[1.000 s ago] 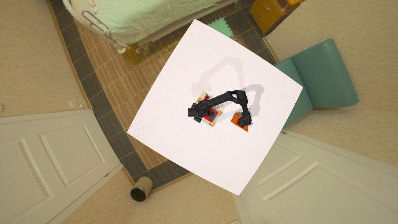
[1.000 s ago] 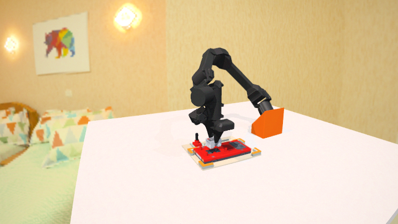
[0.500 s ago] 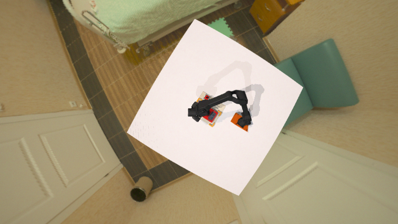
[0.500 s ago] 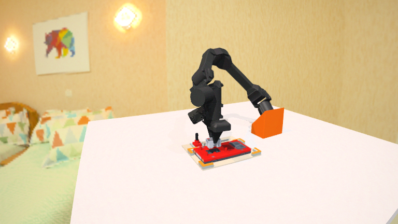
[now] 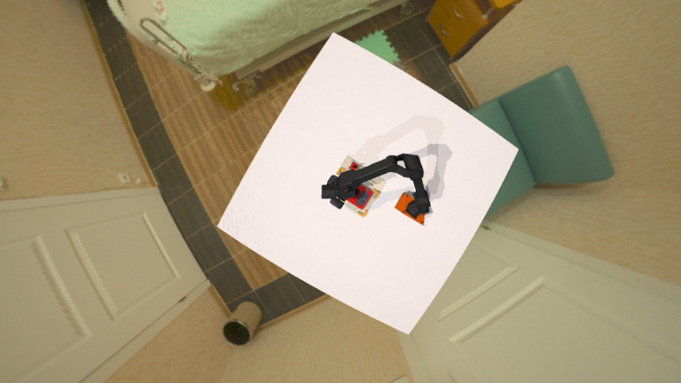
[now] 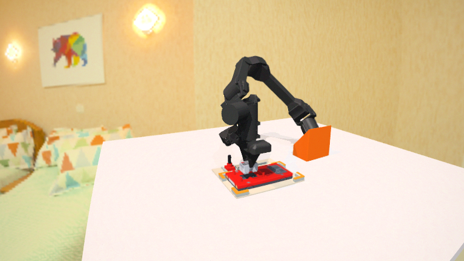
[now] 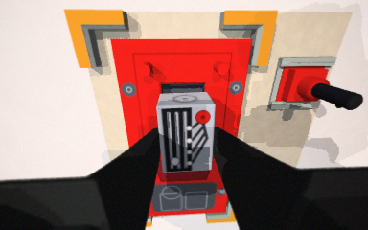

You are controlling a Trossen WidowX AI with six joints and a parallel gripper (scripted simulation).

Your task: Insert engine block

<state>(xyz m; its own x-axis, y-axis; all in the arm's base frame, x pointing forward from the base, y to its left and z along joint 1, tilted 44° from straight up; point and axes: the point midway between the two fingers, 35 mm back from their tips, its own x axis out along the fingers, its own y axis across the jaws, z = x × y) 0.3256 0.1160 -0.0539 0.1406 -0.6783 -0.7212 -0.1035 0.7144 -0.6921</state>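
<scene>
The grey engine block lies 1 cm below my gripper tip.
</scene>
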